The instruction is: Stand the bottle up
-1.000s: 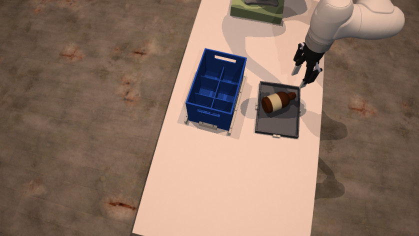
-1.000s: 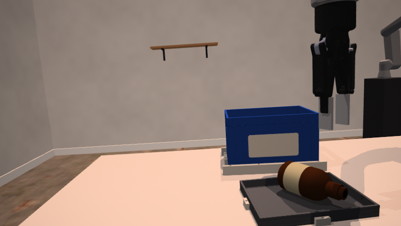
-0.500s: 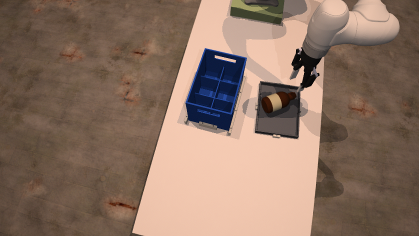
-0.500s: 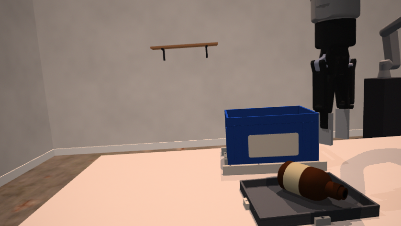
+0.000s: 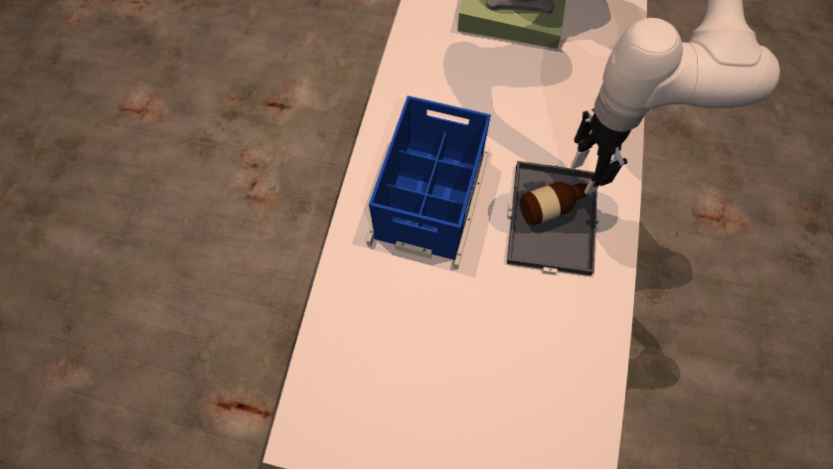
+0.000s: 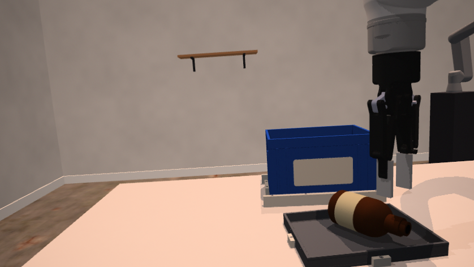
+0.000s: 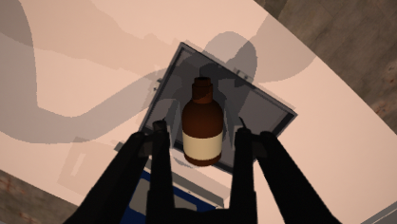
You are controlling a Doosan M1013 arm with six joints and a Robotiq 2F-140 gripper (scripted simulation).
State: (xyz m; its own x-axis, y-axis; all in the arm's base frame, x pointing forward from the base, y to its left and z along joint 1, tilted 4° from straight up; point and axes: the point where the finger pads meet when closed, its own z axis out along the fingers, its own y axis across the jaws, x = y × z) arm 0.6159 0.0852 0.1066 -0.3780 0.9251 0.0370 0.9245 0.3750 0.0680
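Right now my hand is 90 mm above the brown bottle, 50 mm to the left of it and 20 mm short of it. Also, from my hand: blue crate: 330 mm to the right, 50 mm below, 10 mm behind; dark grey tray: 120 mm below, 50 mm to the right, 50 mm ahead.
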